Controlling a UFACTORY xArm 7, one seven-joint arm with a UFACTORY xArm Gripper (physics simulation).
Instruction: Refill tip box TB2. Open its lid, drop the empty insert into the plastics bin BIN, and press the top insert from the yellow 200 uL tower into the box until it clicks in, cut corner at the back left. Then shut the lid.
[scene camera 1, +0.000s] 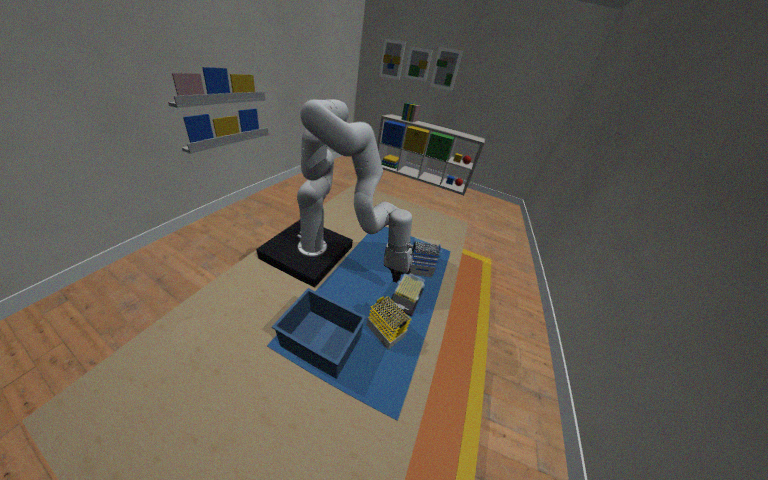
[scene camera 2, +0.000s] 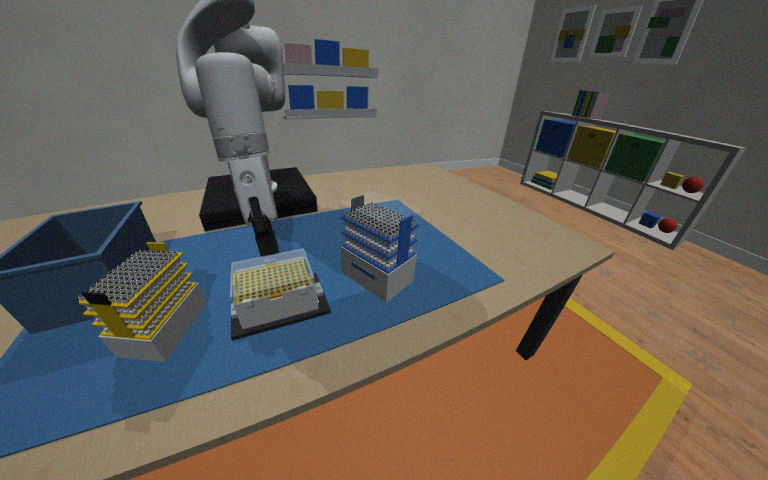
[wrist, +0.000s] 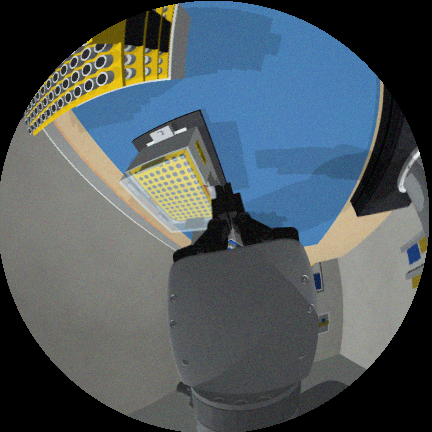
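Tip box TB2 (scene camera 1: 404, 301) (scene camera 2: 277, 310) (wrist: 170, 150) is a grey box on a black base plate (scene camera 2: 323, 302) (wrist: 206, 131). Its clear lid (scene camera 2: 271, 258) is down, and a yellow insert (scene camera 1: 408, 288) (scene camera 2: 274, 278) (wrist: 175, 187) shows through it. My gripper (scene camera 1: 395, 278) (scene camera 2: 268, 250) (wrist: 225, 192) is shut and empty, pointing down beside the box's back side; whether it touches is unclear. The yellow 200 uL tower (scene camera 1: 389, 319) (scene camera 2: 148, 291) (wrist: 107, 70) holds several stacked inserts on a grey base. The dark blue bin BIN (scene camera 1: 306, 352) (scene camera 2: 50, 294) has high walls.
A blue tower (scene camera 1: 424, 261) (scene camera 2: 379, 240) of stacked inserts stands on the other side of the box from the yellow one. The towers, box and bin are on a blue mat (scene camera 1: 385, 390) (scene camera 2: 458, 271) (wrist: 310, 100). The arm's black base (scene camera 1: 288, 263) (scene camera 2: 254, 203) is behind.
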